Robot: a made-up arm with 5 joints.
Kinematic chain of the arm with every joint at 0, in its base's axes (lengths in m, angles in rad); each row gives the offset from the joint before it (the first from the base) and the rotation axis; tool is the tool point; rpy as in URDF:
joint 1: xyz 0.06 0 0.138 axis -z
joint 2: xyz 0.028 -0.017 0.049 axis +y
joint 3: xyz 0.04 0 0.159 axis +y
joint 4: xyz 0.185 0 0.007 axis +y
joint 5: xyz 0.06 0.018 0 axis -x
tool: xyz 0 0 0 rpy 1.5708 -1.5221 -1.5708
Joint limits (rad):
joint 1: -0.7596..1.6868
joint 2: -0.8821..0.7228
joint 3: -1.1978..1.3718
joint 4: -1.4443..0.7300
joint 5: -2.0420..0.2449
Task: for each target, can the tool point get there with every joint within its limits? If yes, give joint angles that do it. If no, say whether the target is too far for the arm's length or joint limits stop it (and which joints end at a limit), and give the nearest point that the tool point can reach.
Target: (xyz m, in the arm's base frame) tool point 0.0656 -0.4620 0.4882
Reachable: no: too far | nearest point 0.0644 -0.3638 0.4200 | short by 0.120 m
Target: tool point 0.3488 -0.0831 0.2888
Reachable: yes | joints 0.2836 0.0274 0.4118 -0.7147 -1.0061
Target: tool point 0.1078 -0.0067 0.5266
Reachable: yes | joints 0.1596 -0.7576 -0.0636 -1.0976 -0.8354
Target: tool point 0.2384 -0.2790 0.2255
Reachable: yes | joints 1.0050 0.2857 0.1102 0.2872 -0.7274
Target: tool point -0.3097 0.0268 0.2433
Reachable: no: joint limits stop it (at a limit: joint 2, joint 3, joint 4) | nearest point -0.1607 0.0160 0.4547 | short by 0.259 m
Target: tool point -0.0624 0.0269 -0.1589
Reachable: no: joint limits stop it (at a limit: joint 1, joint 2) | nearest point 0.0527 -0.0717 0.0522 | short by 0.260 m
